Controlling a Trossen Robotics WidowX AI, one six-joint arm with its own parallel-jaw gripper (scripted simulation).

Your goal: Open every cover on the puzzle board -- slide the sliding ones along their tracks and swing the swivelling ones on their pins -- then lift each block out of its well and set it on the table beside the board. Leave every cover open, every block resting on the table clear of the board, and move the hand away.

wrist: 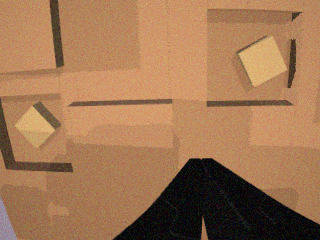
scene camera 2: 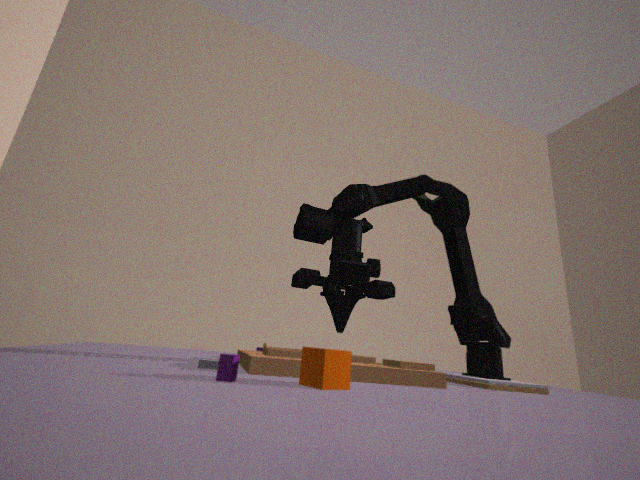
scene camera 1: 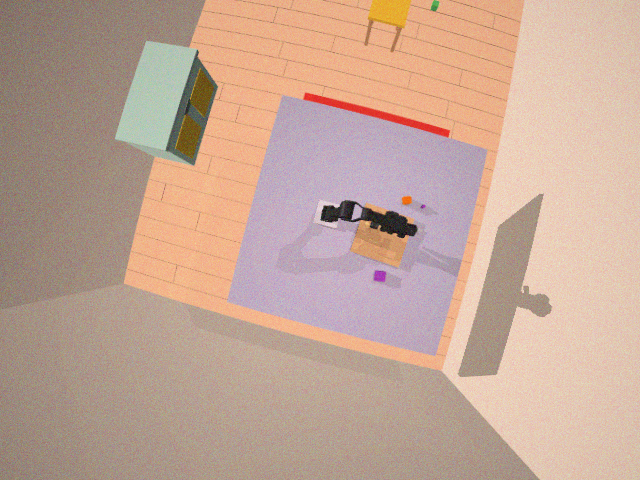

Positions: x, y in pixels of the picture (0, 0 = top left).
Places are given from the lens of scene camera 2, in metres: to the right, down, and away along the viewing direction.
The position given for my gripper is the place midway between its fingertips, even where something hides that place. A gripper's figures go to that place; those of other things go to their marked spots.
my gripper (scene camera 2: 339, 332): 0.04, 0.17, 0.60
orange block (scene camera 2: 327, 369): 0.01, 0.14, 0.36
tan wooden puzzle board (scene camera 2: 360, 372): 0.06, 0.19, 0.48
The marked spots on the orange block and the tan wooden puzzle board are 0.14 m apart.
